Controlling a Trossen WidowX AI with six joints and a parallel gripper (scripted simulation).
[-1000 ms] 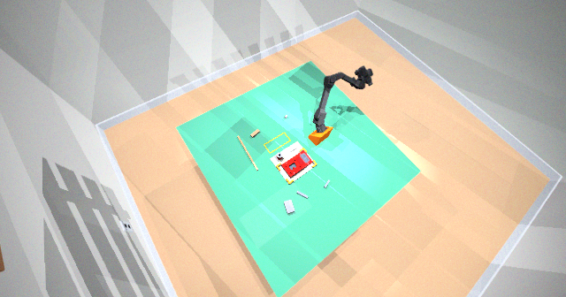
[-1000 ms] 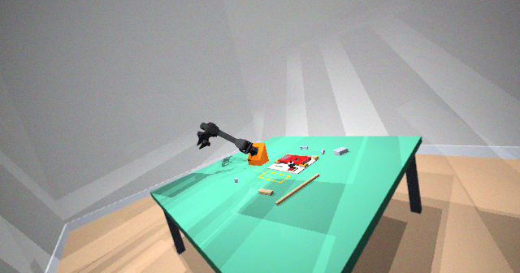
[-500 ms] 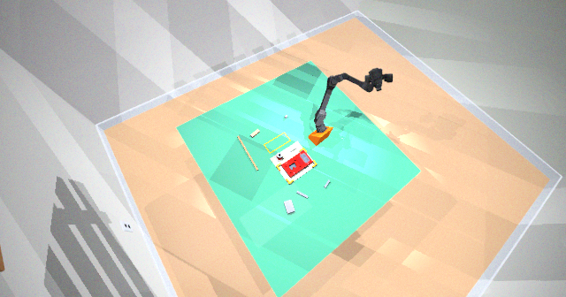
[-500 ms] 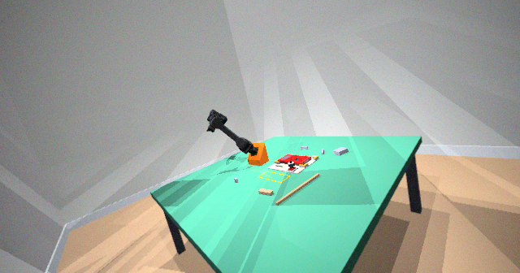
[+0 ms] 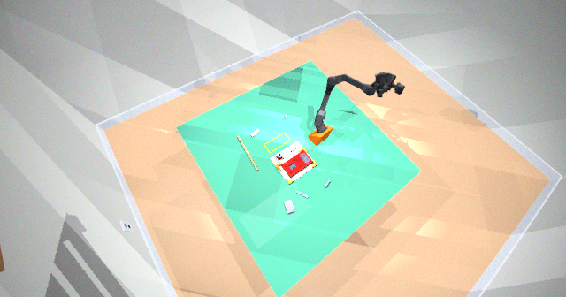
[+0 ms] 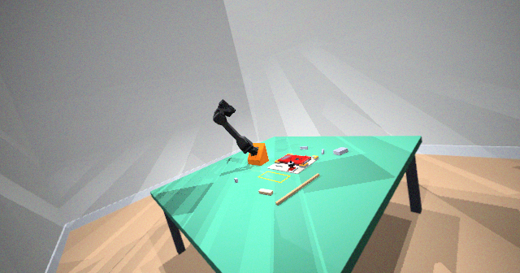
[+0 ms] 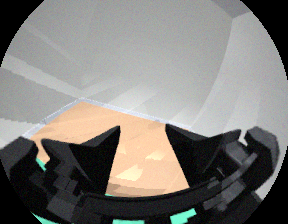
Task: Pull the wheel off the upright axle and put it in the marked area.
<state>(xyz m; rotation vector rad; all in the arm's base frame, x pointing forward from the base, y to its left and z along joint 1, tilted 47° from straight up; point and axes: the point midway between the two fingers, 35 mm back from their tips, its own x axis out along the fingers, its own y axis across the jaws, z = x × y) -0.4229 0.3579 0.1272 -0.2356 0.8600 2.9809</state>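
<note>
Now: the grey wheel 840 mm ahead of my gripper tip, 350 mm below it and 240 mm to the right of it. Also, from my gripper tip: grey block: 1030 mm ahead, 380 mm below, 50 mm to the left; then wooden block: 830 mm ahead, 500 mm to the right, 390 mm below; then upright axle: 840 mm ahead, 360 mm below, 230 mm to the right.
</note>
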